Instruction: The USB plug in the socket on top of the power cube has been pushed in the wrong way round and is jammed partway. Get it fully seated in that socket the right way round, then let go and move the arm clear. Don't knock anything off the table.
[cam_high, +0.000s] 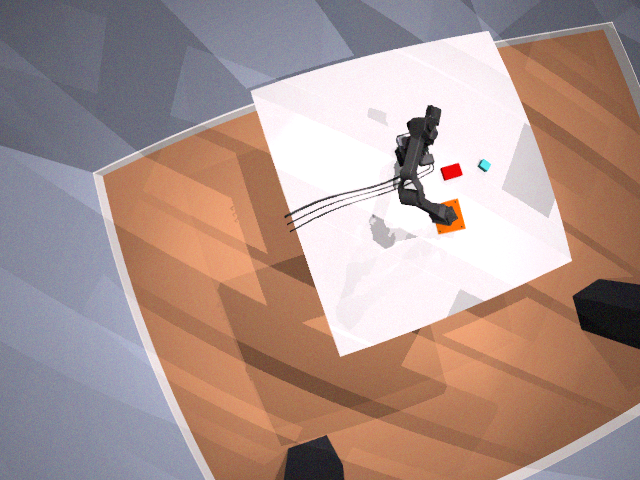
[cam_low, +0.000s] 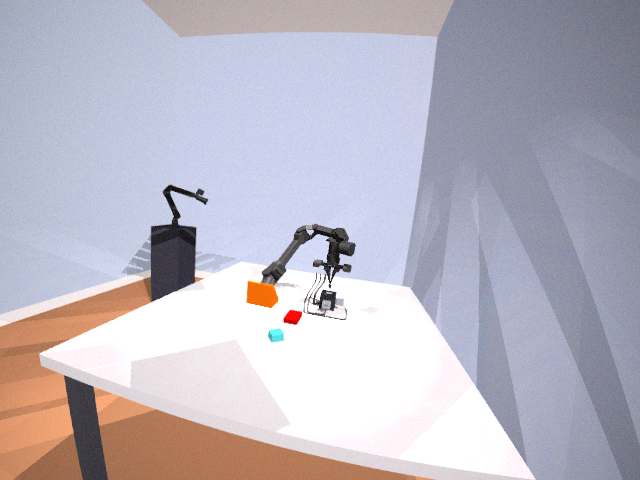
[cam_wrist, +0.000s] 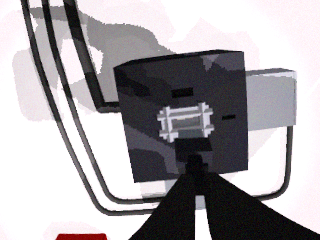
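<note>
Right now the dark usb plug is 20 mm below my gripper tip. Also, from my gripper tip: red block 170 mm to the right, 150 mm behind, 130 mm below; cyan block 350 mm to the right, 180 mm behind, 120 mm below.
</note>
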